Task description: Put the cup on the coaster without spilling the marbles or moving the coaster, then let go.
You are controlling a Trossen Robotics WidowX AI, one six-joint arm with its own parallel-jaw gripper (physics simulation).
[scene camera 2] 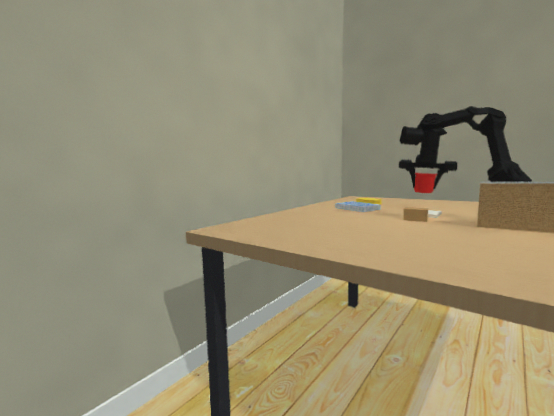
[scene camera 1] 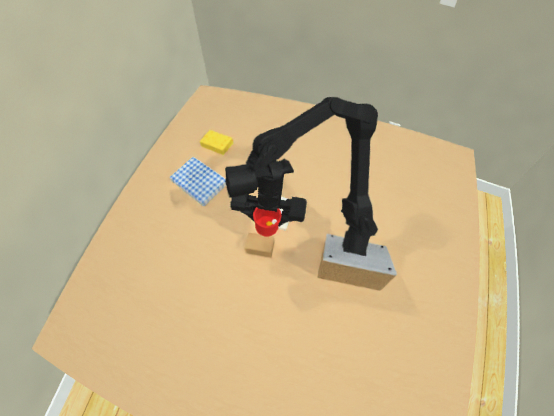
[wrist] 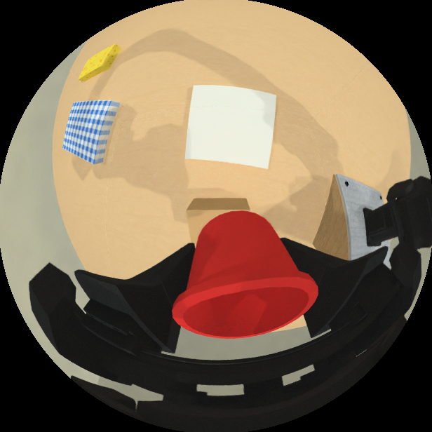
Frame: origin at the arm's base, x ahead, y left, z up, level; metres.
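Seen in the pictures: gripper, fingertip midpoint: [scene camera 2: 423, 188] [scene camera 1: 267, 223]; arm's base at its link origin: [scene camera 2: 512, 203] [scene camera 1: 354, 249].
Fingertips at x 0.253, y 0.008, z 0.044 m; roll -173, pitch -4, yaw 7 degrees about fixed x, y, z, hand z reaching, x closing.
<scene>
Offsets run from my fingertips to a thing's top centre.
The red cup {dx -0.002, dy +0.006, dz +0.057 m} [scene camera 1: 265, 230] [scene camera 2: 424, 183] [wrist: 240, 260] is upright in the air, well above the table. My gripper [scene camera 1: 267, 218] [scene camera 2: 425, 186] [wrist: 238, 246] is shut on it, with one finger on each side. Marbles {dx -0.007, dy +0.003, dz +0.009 m} [scene camera 1: 270, 223], orange and white, show inside the cup in scene camera 1; the wrist view does not show them. The white square coaster {dx +0.013, dy -0.104, dz -0.104 m} [scene camera 2: 434, 213] [wrist: 230, 125] lies flat on the table. It is partly hidden by the arm and cup in scene camera 1. The cup is off to the block's side of the coaster in the wrist view.
A low tan block {dx +0.018, dy +0.031, dz -0.073 m} [scene camera 1: 259, 244] [scene camera 2: 415, 215] [wrist: 218, 204] stands beside the coaster, partly behind the cup in the wrist view. A blue checked cloth {dx +0.309, dy -0.144, dz -0.091 m} [scene camera 1: 198, 180] [scene camera 2: 357, 206] [wrist: 89, 131] and yellow sponge {dx +0.318, dy -0.329, dz -0.086 m} [scene camera 1: 216, 142] [scene camera 2: 368, 201] [wrist: 100, 62] lie farther off. The arm's base block [scene camera 1: 350, 275] [wrist: 334, 225] stands opposite.
</scene>
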